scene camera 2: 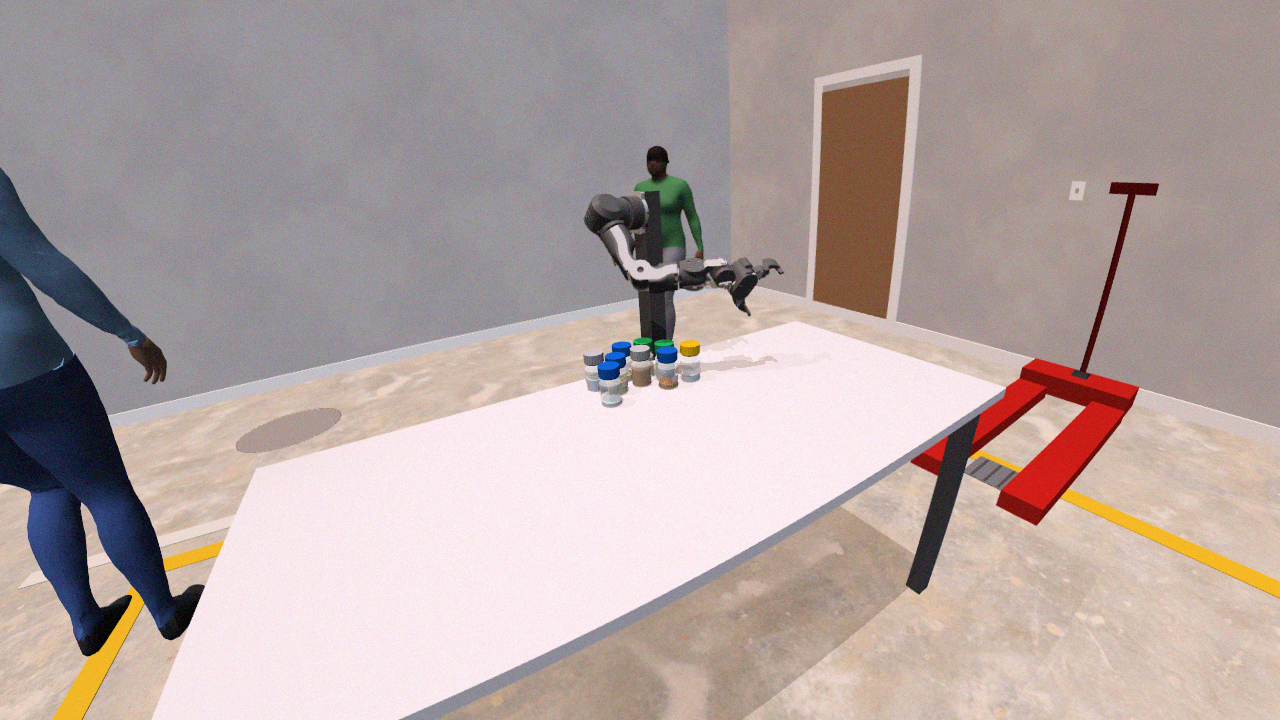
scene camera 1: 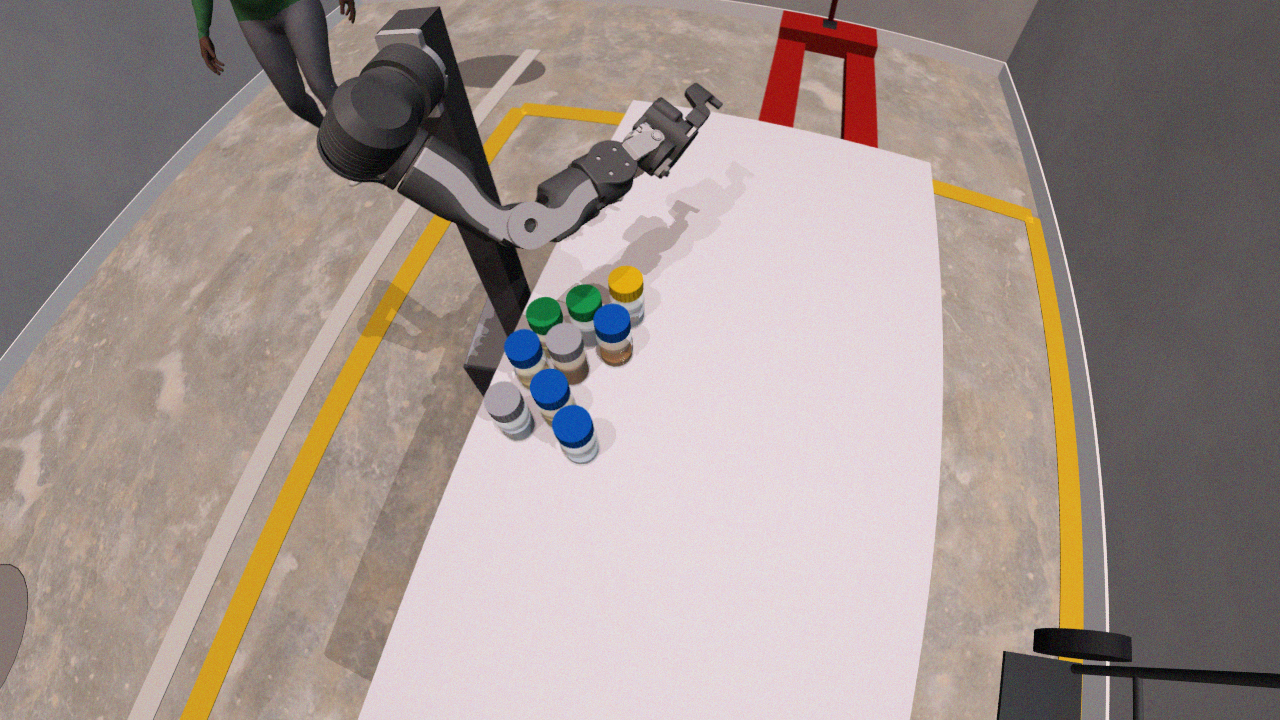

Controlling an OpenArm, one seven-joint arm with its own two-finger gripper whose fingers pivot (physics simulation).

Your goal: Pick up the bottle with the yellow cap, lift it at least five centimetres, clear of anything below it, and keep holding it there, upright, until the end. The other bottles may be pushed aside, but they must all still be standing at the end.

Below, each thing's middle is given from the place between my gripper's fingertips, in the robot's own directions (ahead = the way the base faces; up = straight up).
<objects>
I see the yellow-capped bottle (scene camera 1: 625,283) 6 cm behind my hand, 23 cm to the right of it and 17 cm below it. Also, from my hand: green-capped bottle (scene camera 1: 542,314): 17 cm behind, 31 cm to the right, 17 cm below; then brown-capped bottle (scene camera 1: 564,341): 13 cm behind, 35 cm to the right, 17 cm below; then grey-capped bottle (scene camera 1: 503,401): 20 cm behind, 46 cm to the right, 17 cm below.
</objects>
